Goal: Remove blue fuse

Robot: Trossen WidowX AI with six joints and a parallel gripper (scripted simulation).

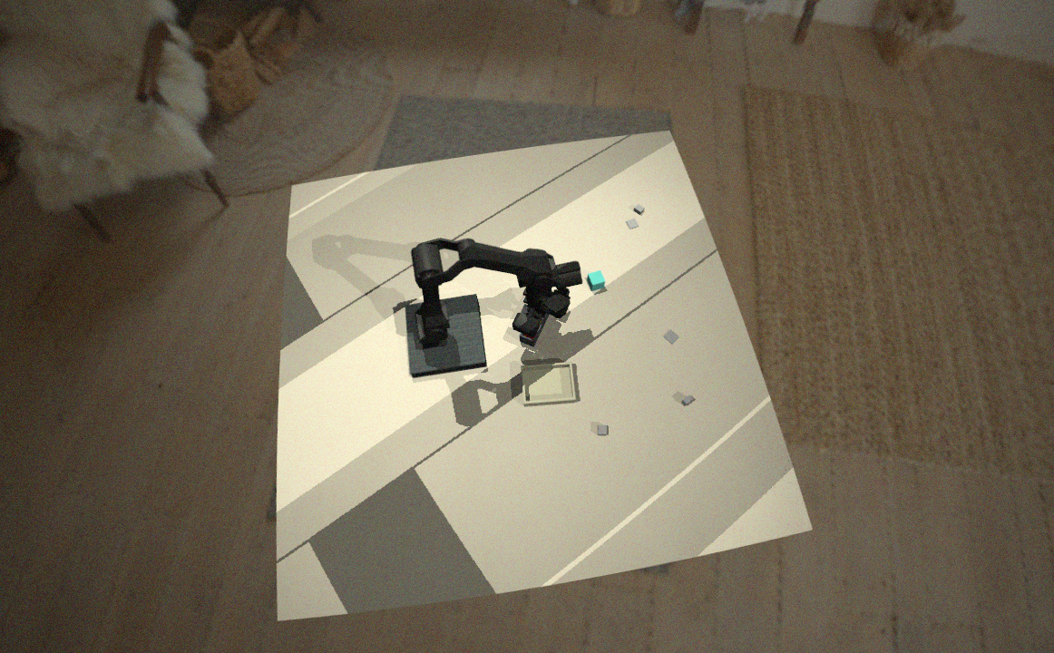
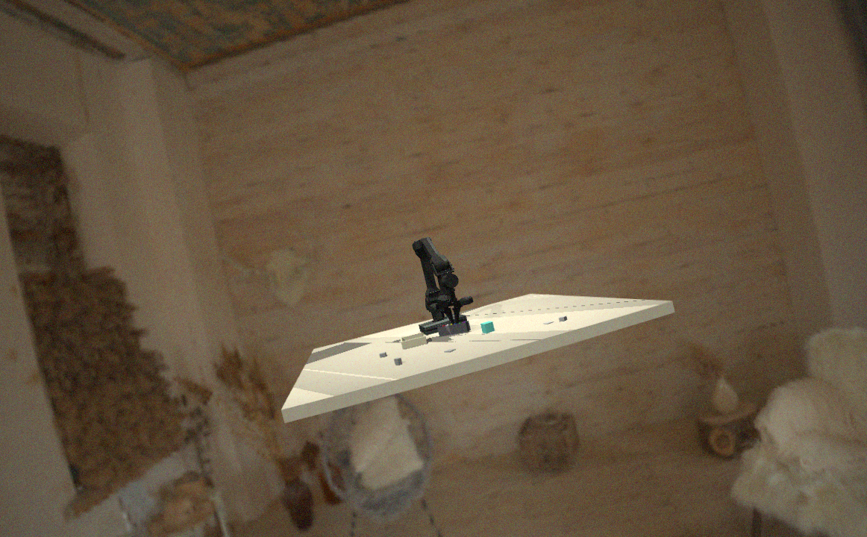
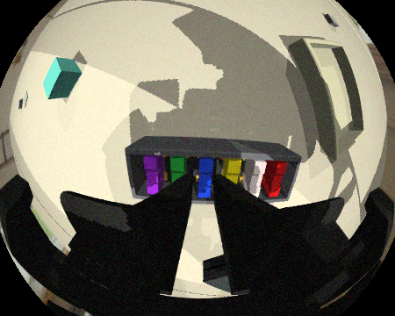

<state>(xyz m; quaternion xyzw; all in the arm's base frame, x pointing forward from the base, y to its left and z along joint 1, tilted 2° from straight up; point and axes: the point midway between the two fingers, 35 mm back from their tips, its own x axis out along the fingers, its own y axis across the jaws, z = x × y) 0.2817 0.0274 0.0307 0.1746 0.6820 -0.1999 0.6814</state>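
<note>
Now: the blue fuse 10 mm below my gripper tip. Also, from my gripper tip: cream tray: 190 mm to the right, 40 mm below.
</note>
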